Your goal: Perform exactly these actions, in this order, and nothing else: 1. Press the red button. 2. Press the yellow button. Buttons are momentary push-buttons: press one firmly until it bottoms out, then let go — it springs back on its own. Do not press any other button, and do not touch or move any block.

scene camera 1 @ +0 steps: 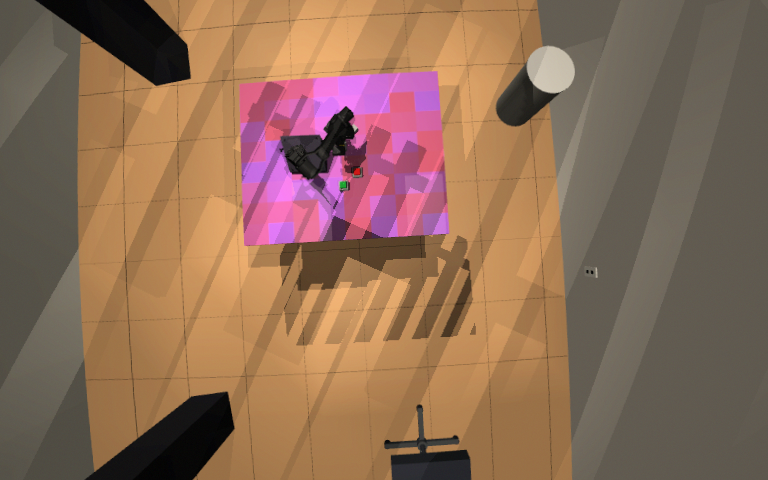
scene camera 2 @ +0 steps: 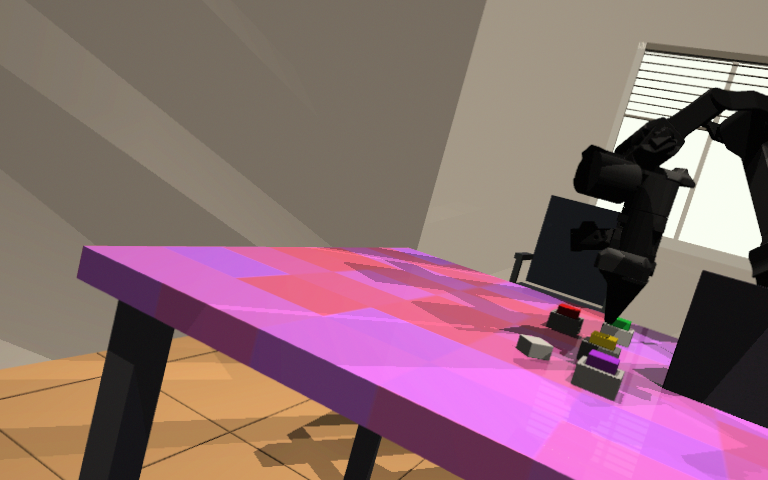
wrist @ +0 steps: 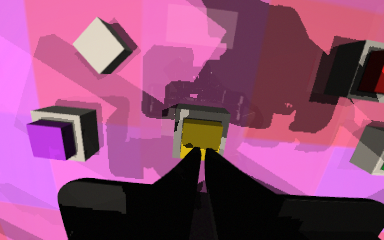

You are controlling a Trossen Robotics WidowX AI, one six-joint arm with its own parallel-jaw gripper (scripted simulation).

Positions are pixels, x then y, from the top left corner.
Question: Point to a purple button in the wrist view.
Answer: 50,140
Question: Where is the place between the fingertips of the gripper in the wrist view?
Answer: At 202,153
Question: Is the gripper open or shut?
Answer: Shut.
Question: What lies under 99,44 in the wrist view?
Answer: A pale grey block.
